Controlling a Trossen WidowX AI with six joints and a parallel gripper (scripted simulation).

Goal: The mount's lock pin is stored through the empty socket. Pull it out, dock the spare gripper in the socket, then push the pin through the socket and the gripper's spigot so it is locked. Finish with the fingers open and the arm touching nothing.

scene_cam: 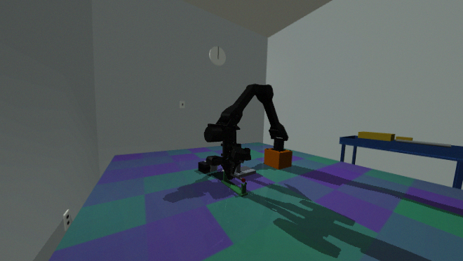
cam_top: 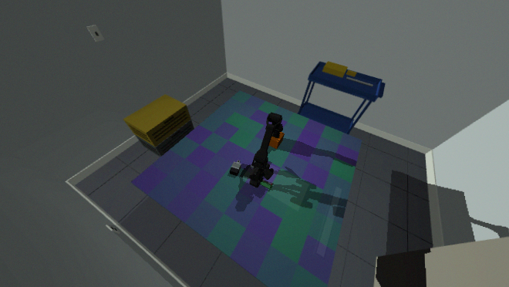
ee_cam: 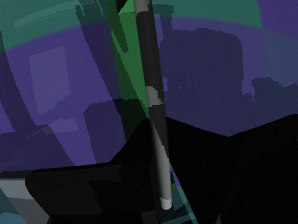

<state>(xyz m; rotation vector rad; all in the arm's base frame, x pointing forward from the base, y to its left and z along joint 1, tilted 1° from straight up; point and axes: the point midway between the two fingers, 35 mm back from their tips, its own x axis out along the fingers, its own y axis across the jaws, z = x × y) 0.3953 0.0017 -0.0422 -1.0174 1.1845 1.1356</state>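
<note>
My gripper tip is 2 cm to the right of the green cradle. Also, from my gripper tip: grey mount (13 cm behind, 6 cm to the right, 3 cm above); spare gripper (20 cm to the right, 4 cm behind).
</note>
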